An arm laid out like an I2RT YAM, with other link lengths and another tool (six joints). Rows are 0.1 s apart.
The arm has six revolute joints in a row. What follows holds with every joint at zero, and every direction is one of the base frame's. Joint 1 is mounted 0.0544 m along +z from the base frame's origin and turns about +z. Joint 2 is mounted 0.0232 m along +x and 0.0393 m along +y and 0.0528 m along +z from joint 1 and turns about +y. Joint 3 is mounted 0.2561 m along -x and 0.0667 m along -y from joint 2 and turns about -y. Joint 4 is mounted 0.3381 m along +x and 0.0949 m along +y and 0.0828 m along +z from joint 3 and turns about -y. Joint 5 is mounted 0.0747 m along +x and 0.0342 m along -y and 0.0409 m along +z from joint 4 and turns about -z. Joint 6 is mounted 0.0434 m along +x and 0.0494 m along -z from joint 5 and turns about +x. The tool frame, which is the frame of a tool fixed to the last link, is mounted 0.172 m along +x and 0.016 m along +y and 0.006 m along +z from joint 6; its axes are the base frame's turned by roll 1.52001, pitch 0.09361 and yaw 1.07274 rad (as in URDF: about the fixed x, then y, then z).
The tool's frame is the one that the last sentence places.
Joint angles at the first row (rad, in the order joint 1, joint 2, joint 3, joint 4, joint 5, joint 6):
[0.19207 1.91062 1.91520 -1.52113 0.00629 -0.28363]
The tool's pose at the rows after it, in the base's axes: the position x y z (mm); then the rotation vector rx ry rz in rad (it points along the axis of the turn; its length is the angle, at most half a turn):
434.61 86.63 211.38 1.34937 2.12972 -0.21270
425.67 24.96 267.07 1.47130 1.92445 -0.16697
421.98 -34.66 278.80 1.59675 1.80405 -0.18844
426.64 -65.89 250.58 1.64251 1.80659 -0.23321
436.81 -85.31 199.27 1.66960 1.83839 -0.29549
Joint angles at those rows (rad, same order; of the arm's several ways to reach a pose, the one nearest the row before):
[0.10167 1.74812 1.91521 -1.52915 0.03834 -0.28324]
[-0.03948 1.61269 1.91484 -1.52496 0.03987 -0.28554]
[-0.19169 1.58215 1.91134 -1.51692 0.01850 -0.30079]
[-0.26608 1.60238 1.85071 -1.47496 0.00820 -0.33627]
[-0.29620 1.64321 1.74812 -1.39144 0.02079 -0.35266]

